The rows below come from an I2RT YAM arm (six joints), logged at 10 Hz.
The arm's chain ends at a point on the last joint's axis. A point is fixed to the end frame.
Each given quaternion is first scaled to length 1.
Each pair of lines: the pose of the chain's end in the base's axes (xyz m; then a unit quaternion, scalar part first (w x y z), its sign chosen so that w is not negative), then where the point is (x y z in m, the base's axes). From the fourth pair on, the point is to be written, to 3 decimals.
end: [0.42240 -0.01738 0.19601 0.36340 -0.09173 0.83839 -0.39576]
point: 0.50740 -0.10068 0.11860
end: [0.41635 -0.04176 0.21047 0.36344 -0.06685 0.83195 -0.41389]
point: 0.49881 -0.13087 0.13689
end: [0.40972 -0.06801 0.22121 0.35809 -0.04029 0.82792 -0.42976]
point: 0.48801 -0.16272 0.15012
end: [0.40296 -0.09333 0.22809 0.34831 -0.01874 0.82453 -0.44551]
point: 0.476 -0.193 0.159
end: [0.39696 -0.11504 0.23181 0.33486 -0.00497 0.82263 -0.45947]
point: 0.465 -0.219 0.164
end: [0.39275 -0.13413 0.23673 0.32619 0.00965 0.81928 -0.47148]
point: 0.457 -0.242 0.170
